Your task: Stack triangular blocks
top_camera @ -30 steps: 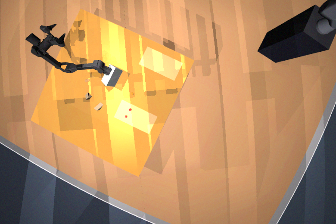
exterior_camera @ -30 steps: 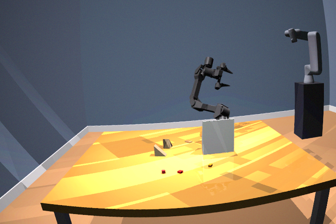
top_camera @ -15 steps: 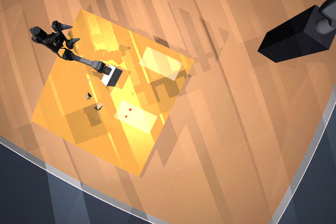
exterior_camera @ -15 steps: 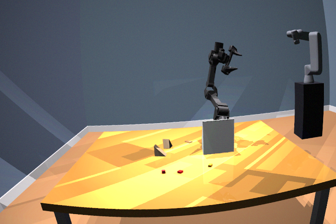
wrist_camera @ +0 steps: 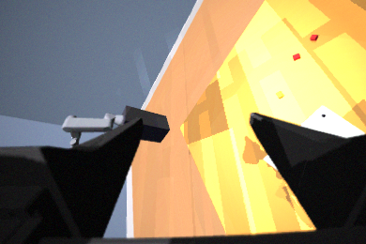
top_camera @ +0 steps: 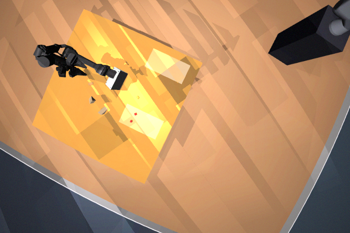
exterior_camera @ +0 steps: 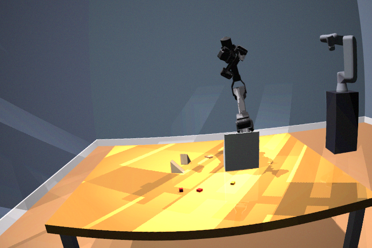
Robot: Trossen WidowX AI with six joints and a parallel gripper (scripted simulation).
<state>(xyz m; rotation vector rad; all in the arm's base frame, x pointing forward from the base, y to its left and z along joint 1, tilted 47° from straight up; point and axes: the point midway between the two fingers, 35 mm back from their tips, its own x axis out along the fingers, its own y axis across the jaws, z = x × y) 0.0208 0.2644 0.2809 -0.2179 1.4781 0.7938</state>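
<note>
The triangular block lies 30 cm ahead of my gripper tip, 12 cm to the right of it and 49 cm below it. The rest, counted from my gripper tip: flat dark piece: 17 cm ahead, 23 cm to the right, 50 cm below; yellow cube: 6 cm ahead, 24 cm to the left, 50 cm below.
</note>
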